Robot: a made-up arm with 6 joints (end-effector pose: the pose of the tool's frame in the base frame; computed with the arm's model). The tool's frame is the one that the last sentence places.
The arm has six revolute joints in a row. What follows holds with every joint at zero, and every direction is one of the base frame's.
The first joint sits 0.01 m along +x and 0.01 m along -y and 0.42 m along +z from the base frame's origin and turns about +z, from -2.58 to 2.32 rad.
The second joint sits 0.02 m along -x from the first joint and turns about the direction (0.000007, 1, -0.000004), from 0.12 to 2.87 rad.
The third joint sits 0.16 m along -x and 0.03 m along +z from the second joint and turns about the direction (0.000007, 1, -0.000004), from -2.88 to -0.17 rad.
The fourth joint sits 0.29 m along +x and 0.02 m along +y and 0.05 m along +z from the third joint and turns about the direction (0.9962, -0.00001, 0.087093), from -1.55 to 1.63 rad.
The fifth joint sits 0.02 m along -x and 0.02 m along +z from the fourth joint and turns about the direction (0.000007, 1, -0.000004), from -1.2 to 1.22 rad.
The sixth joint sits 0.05 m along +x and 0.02 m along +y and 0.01 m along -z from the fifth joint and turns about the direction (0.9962, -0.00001, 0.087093), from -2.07 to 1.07 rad.
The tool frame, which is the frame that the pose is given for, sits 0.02 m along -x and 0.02 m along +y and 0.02 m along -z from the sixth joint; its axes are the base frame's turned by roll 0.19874, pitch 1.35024 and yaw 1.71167 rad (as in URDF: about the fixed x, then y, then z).
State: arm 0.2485 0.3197 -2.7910 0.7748 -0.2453 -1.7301
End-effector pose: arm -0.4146 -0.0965 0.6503 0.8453 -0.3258 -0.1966 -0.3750
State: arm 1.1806 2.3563 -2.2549 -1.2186 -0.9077 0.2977
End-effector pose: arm 0.1159 0.4076 0.4997 0.0466 -0.8964 -0.2009 0.3923
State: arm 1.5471 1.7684 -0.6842 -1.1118 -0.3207 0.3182
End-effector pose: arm -0.0307 0.1888 0.3046 0.4118 0.7678 -0.1570 -0.4650
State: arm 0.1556 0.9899 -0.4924 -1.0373 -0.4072 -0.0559
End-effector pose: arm 0.2026 0.0619 0.4377 0.1320 -0.7381 0.5535 0.3626
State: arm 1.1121 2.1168 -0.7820 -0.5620 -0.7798 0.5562
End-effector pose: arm 0.0359 0.2093 0.2564 0.1435 0.4503 -0.2840 -0.8343
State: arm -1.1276 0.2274 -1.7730 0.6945 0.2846 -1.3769
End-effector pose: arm -0.0403 0.1860 0.7748 0.4913 -0.4792 0.5890 -0.4267
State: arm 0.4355 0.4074 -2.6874 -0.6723 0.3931 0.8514
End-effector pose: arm -0.3440 -0.1116 0.7207 0.7040 -0.5256 -0.4355 0.1961
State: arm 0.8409 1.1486 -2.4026 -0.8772 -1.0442 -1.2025
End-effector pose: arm -0.0355 0.0082 0.9002 0.7114 -0.4499 -0.0080 -0.5398
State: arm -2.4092 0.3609 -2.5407 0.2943 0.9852 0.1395
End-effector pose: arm 0.3103 0.1719 0.6953 0.5404 -0.2741 0.6507 -0.4577
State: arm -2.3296 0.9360 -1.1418 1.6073 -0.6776 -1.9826
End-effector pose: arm -0.1286 -0.1579 0.6752 0.4958 0.4599 0.5234 -0.5183
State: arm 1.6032 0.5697 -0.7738 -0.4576 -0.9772 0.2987
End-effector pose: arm -0.0679 0.1385 0.6514 0.2049 -0.5929 -0.4889 0.6063
